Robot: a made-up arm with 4 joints. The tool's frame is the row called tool.
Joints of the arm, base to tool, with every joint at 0 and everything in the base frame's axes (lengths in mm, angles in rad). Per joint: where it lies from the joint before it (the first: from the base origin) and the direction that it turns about. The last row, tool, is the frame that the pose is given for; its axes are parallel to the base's.
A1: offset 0 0 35.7 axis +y
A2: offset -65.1 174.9 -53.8 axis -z
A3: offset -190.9 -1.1 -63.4 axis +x
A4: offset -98 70.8 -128.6 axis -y
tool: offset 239.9 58.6 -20
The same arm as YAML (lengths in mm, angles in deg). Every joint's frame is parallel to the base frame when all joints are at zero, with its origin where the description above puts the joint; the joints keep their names.
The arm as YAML. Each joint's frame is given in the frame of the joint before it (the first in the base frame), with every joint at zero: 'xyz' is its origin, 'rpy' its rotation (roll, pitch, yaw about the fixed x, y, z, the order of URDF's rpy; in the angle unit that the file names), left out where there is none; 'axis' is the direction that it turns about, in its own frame. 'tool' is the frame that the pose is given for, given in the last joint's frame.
units:
  length: mm
  angle: deg
joints:
  - name: A1
    type: revolute
    origin:
      xyz: [0.0, 0.0, 35.7]
    axis: "+y"
  - name: A2
    type: revolute
    origin:
      xyz: [-65.1, 174.9, -53.8]
    axis: "-z"
  - name: A3
    type: revolute
    origin:
      xyz: [-190.9, -1.1, -63.4]
    axis: "+x"
  - name: A4
    type: revolute
    origin:
      xyz: [-98.0, 70.8, -128.6]
    axis: "-y"
tool:
  origin:
    xyz: [239.9, 58.6, -20.0]

